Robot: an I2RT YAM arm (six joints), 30 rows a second.
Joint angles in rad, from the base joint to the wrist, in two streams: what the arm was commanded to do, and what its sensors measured. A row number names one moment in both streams.
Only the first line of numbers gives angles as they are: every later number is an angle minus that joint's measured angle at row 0.
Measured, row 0: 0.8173, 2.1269, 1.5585, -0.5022, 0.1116, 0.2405
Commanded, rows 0 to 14: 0.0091, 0.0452, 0.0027, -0.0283, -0.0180, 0.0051; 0.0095, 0.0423, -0.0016, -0.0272, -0.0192, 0.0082; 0.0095, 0.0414, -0.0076, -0.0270, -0.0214, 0.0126; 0.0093, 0.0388, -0.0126, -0.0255, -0.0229, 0.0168; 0.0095, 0.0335, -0.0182, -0.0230, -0.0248, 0.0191; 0.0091, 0.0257, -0.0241, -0.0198, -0.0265, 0.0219; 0.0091, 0.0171, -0.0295, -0.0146, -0.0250, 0.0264; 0.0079, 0.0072, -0.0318, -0.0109, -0.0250, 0.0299; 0.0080, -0.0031, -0.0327, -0.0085, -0.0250, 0.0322; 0.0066, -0.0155, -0.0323, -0.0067, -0.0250, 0.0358; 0.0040, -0.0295, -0.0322, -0.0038, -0.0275, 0.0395; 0.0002, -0.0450, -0.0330, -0.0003, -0.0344, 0.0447; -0.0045, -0.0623, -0.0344, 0.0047, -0.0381, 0.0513; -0.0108, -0.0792, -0.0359, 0.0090, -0.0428, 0.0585; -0.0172, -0.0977, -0.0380, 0.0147, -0.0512, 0.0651
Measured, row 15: -0.0019, -0.0145, -0.0179, 0.0160, -0.0096, 0.0267
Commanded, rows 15 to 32: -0.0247, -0.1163, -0.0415, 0.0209, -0.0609, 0.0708; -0.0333, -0.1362, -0.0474, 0.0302, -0.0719, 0.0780; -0.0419, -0.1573, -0.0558, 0.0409, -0.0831, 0.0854; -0.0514, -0.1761, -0.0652, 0.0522, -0.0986, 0.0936; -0.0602, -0.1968, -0.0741, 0.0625, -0.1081, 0.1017; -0.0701, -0.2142, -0.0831, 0.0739, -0.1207, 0.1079; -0.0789, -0.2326, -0.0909, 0.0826, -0.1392, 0.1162; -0.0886, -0.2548, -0.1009, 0.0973, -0.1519, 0.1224; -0.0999, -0.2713, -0.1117, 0.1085, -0.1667, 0.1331; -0.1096, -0.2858, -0.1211, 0.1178, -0.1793, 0.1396; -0.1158, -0.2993, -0.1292, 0.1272, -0.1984, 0.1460; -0.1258, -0.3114, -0.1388, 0.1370, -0.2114, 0.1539; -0.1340, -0.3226, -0.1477, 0.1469, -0.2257, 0.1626; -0.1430, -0.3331, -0.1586, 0.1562, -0.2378, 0.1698; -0.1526, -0.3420, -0.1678, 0.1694, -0.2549, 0.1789; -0.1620, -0.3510, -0.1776, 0.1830, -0.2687, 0.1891; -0.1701, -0.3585, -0.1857, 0.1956, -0.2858, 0.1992; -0.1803, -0.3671, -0.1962, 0.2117, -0.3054, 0.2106
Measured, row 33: -0.1514, -0.3101, -0.1629, 0.1385, -0.2091, 0.1526
